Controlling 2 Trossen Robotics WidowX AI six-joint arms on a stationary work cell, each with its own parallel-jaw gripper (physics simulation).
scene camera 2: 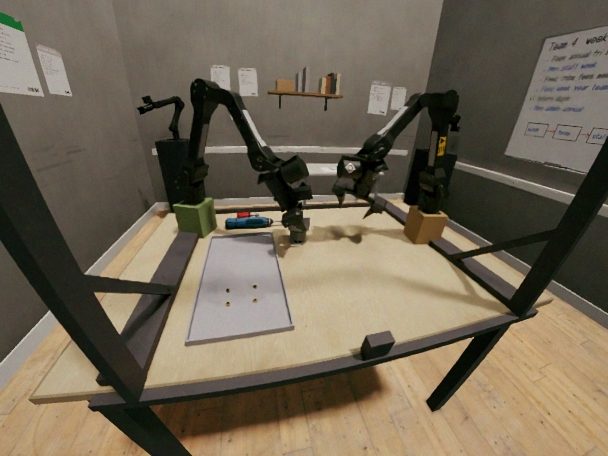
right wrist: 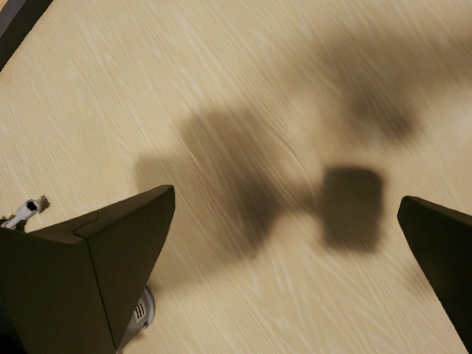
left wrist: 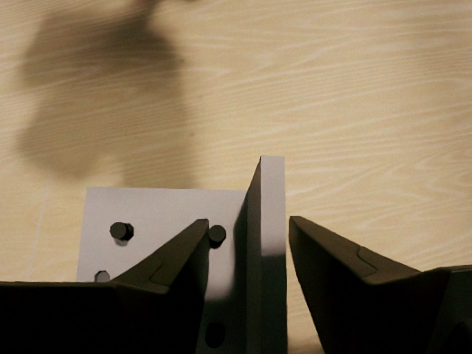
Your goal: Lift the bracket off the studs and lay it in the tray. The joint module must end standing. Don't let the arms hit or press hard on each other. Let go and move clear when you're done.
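Where they show: left gripper, between the fingertips: (scene camera 2: 304, 228) (left wrist: 249, 228); right gripper, between the fingertips: (scene camera 2: 351, 213) (right wrist: 287, 201); left arm's base, origin of its link: (scene camera 2: 193, 201); right arm's base, origin of its link: (scene camera 2: 428, 210).
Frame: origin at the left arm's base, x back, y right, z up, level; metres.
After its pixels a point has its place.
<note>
The grey bracket (scene camera 2: 306, 223) {y 0.015, x -0.418, z -0.031 m} (left wrist: 165, 205) {y -0.023, x -0.415, z -0.054 m}, an L-shaped plate with an upright flange, sits on top of the joint module (scene camera 2: 298, 240) {y 0.012, x -0.393, z -0.101 m} (right wrist: 144, 311) {y -0.013, x -0.414, z -0.107 m}, which stands on the table behind the tray. Dark studs show through the plate's holes in the left wrist view. My left gripper (scene camera 2: 296, 226) {y 0.010, x -0.412, z -0.052 m} (left wrist: 249, 228) {y 0.010, x -0.412, z -0.052 m} is partly open, its fingers on either side of the flange; a gap shows on the left finger's side and a narrow one on the right's. My right gripper (scene camera 2: 354, 210) {y -0.108, x -0.569, z -0.030 m} (right wrist: 287, 201) {y -0.108, x -0.569, z -0.030 m} is open and empty, above the table to the right. The tray (scene camera 2: 215, 322) {y 0.370, x -0.276, z -0.116 m} lies at the left.
Several small brass-coloured nuts (scene camera 2: 228, 290) {y 0.277, x -0.263, z -0.111 m} lie in the tray. A blue power tool (scene camera 2: 247, 222) {y -0.059, x -0.178, z -0.091 m} and a red item (scene camera 2: 244, 214) {y -0.135, x -0.132, z -0.095 m} lie behind it. A dark block (scene camera 2: 378, 344) {y 0.391, x -0.607, z -0.065 m} sits at the front edge. The right arm's forearm and gripper hang close to the left arm's wrist.
</note>
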